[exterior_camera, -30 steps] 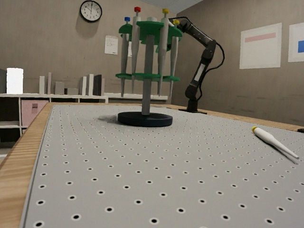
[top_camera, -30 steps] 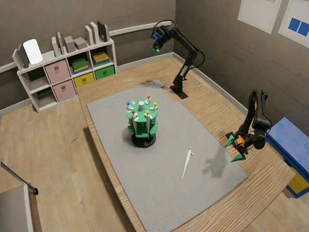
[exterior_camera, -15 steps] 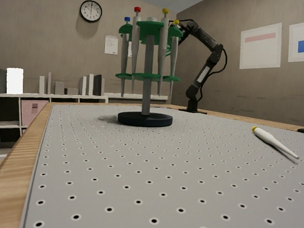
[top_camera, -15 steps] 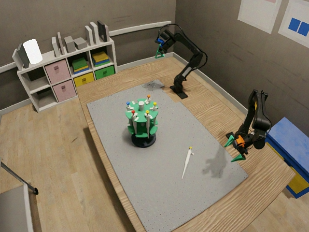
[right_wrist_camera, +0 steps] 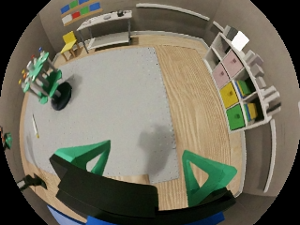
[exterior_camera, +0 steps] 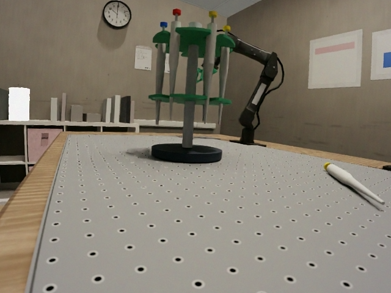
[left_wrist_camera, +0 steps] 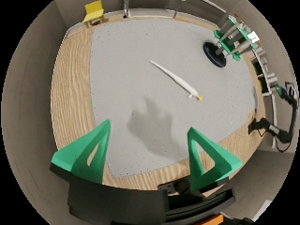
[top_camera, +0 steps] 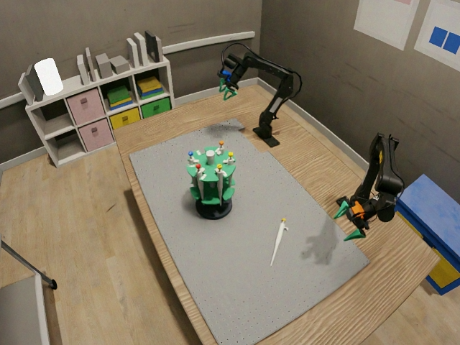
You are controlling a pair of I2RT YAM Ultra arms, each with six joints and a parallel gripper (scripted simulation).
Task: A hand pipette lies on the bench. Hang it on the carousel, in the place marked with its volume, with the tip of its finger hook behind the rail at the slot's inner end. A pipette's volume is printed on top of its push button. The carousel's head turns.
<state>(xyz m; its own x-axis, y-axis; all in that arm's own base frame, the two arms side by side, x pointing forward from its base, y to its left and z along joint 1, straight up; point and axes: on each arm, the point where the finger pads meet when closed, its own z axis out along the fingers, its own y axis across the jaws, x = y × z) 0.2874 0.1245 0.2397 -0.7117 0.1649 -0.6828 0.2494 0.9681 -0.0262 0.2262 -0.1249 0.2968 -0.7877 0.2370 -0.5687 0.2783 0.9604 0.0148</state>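
The hand pipette lies 220 mm below my left hand, 170 mm to the right of it and 100 mm ahead of it.
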